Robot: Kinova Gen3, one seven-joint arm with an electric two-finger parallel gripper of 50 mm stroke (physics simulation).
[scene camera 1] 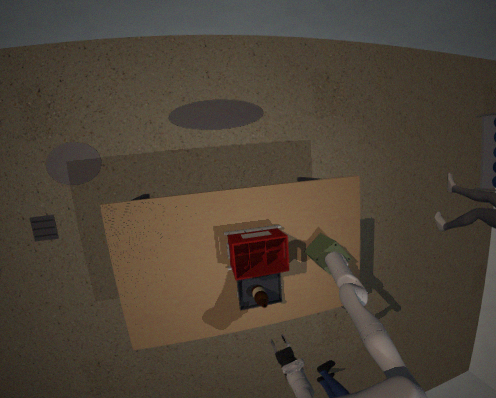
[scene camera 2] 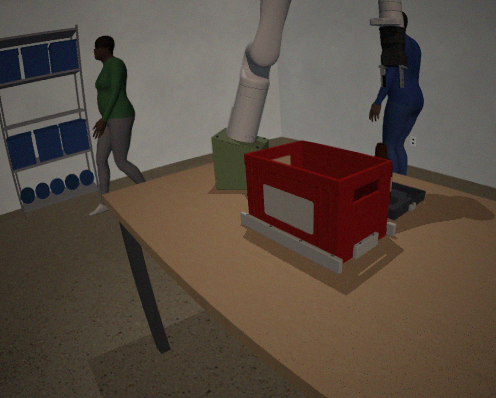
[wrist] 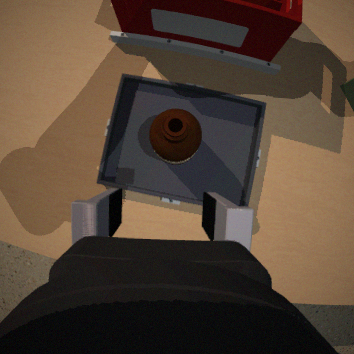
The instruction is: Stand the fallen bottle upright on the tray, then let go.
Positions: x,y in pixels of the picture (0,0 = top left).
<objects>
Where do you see a brown bottle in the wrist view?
174,134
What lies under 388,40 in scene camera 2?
My gripper.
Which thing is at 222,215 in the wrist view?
My gripper.
</objects>
